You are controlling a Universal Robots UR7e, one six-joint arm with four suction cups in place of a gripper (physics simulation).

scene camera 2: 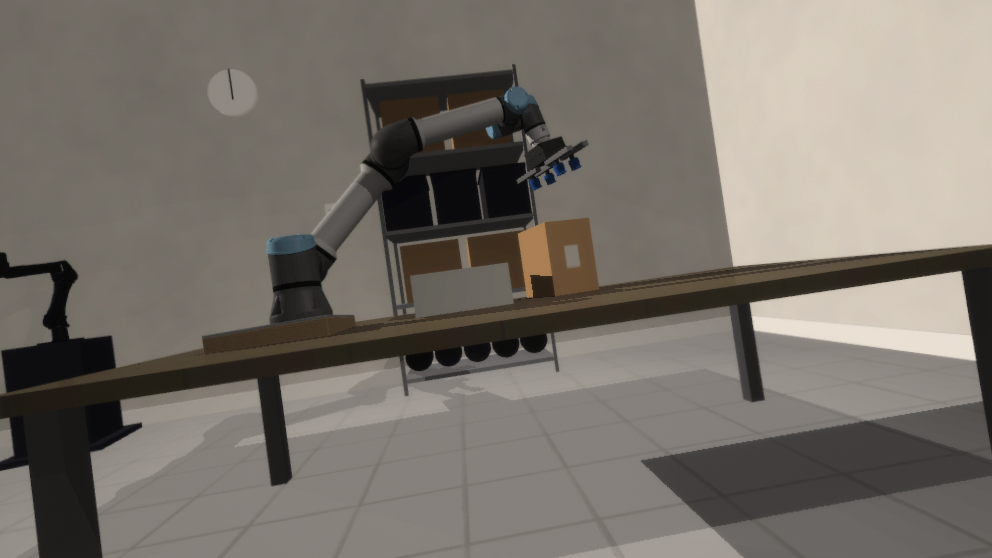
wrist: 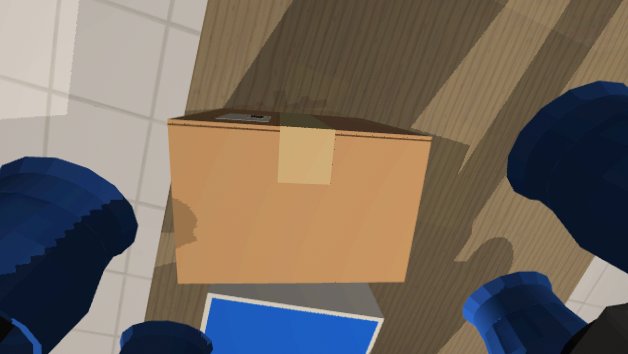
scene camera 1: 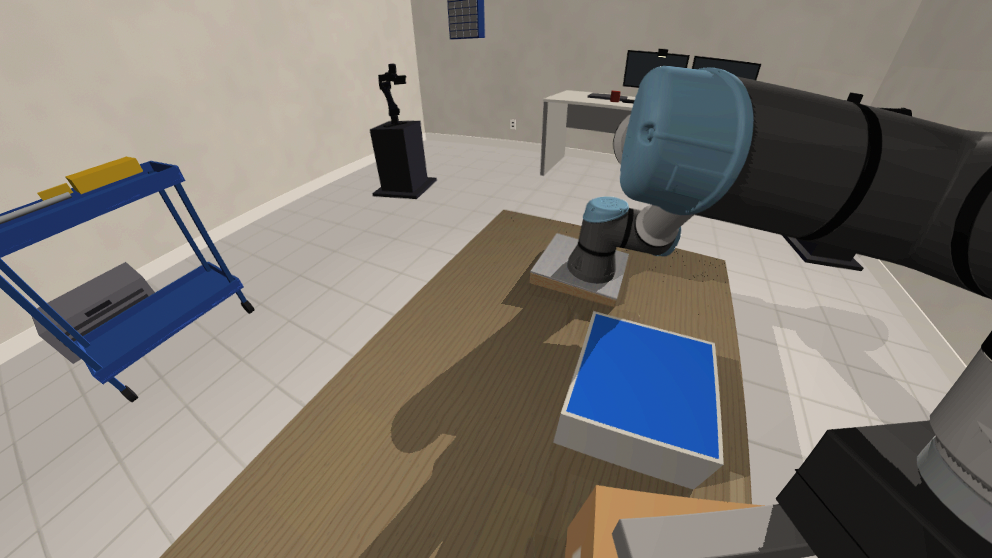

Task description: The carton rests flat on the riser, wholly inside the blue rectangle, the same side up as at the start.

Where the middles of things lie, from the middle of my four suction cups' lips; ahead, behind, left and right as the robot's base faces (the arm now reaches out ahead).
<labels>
The brown carton [scene camera 1: 594, 523] lies 29 cm below my suction cup, 4 cm behind it and 1 cm to the right of it. Round my suction cup: grey riser [scene camera 2: 444, 292] 39 cm behind, 34 cm below, 1 cm to the right.
</labels>
